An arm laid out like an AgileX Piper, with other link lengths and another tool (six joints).
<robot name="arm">
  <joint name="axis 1" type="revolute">
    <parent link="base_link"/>
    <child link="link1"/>
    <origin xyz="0 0 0.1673" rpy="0 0 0"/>
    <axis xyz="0 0 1"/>
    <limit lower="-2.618" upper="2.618"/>
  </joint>
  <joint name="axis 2" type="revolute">
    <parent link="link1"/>
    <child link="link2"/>
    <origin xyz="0 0 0" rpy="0 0 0"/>
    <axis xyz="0 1 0"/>
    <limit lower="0" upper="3.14"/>
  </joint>
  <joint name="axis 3" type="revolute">
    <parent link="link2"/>
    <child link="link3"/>
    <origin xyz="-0.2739 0 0.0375" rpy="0 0 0"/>
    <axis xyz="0 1 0"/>
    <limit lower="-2.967" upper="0"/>
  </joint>
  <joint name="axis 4" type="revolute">
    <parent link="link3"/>
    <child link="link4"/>
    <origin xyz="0.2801 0 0.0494" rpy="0 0 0"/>
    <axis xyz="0.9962 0 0.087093"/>
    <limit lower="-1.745" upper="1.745"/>
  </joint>
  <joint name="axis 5" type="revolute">
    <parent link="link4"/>
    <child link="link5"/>
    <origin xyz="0 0 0" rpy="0 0 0"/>
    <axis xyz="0 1 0"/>
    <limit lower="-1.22" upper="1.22"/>
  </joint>
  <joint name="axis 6" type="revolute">
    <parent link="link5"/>
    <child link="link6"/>
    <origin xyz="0.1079 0 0.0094" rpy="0 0 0"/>
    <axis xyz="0.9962 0 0.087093"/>
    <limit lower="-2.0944" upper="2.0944"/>
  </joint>
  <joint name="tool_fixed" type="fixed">
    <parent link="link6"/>
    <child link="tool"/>
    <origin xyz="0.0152 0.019 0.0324" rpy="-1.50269 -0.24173 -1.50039"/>
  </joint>
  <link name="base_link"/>
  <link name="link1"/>
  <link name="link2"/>
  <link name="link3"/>
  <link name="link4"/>
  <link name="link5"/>
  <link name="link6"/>
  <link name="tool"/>
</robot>
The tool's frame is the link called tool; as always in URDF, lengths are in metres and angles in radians.
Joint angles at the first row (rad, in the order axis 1, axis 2, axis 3, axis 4, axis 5, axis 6):
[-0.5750, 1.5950, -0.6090, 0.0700, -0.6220, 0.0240]
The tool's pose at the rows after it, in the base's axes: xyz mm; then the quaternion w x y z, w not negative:
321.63, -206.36, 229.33, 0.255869, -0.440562, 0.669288, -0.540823
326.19, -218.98, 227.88, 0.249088, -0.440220, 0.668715, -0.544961
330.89, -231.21, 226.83, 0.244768, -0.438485, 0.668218, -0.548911
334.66, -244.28, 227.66, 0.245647, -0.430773, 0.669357, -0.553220
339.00, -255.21, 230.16, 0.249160, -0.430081, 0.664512, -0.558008
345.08, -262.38, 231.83, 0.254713, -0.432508, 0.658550, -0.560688
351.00, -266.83, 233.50, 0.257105, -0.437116, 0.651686, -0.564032
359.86, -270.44, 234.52, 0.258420, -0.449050, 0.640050, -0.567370
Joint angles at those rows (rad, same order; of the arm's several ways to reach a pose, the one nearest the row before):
[-0.6020, 1.6340, -0.6510, 0.0600, -0.6220, 0.0310]
[-0.6270, 1.6720, -0.6920, 0.0400, -0.6220, 0.0310]
[-0.6490, 1.7090, -0.7340, 0.0210, -0.6220, 0.0360]
[-0.6720, 1.7420, -0.7770, 0.0000, -0.6220, 0.0580]
[-0.6940, 1.7700, -0.8200, -0.0450, -0.6220, 0.0890]
[-0.7050, 1.7970, -0.8600, -0.0860, -0.6220, 0.1180]
[-0.7090, 1.8180, -0.8930, -0.1120, -0.6220, 0.1290]
[-0.7100, 1.8460, -0.9350, -0.1500, -0.6210, 0.1360]

